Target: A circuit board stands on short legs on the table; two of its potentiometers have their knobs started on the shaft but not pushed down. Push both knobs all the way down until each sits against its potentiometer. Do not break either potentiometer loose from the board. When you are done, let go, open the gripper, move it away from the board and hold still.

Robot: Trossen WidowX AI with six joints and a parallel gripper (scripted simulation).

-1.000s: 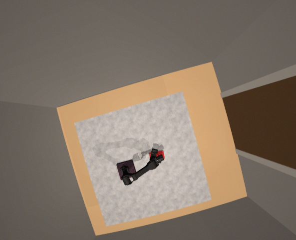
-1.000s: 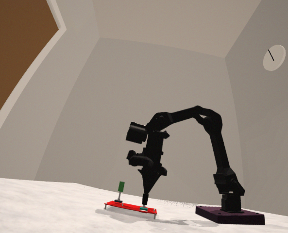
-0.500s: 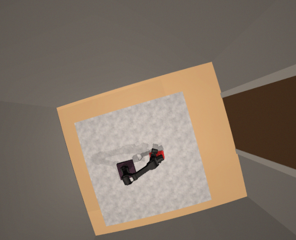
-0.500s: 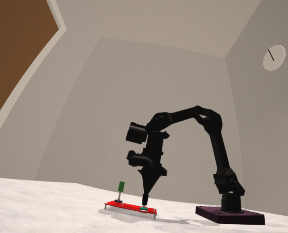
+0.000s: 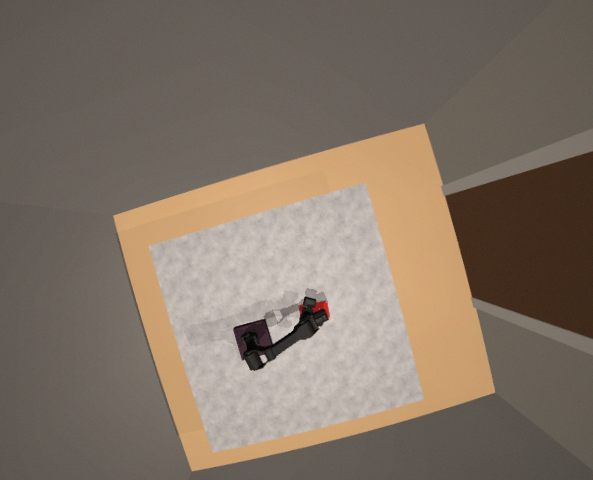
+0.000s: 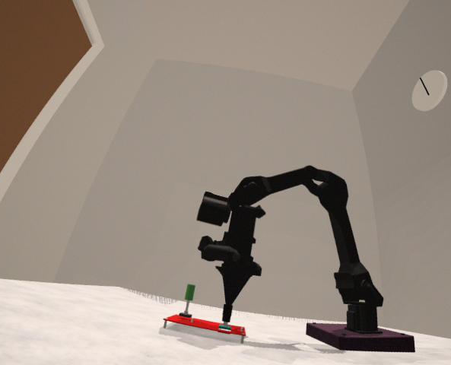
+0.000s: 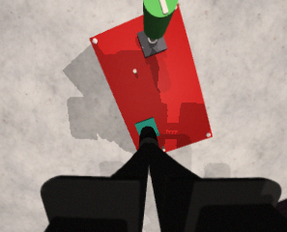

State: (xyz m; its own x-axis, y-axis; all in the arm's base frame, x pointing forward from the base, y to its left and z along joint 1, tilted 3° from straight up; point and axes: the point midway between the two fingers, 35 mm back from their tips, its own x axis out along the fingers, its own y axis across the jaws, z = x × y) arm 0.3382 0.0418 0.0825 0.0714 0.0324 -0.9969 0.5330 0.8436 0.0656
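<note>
My gripper tip is 2 cm above the black knob. The rest, counted from my gripper tip: green knob 8 cm ahead, 5 cm to the right, 1 cm above.
</note>
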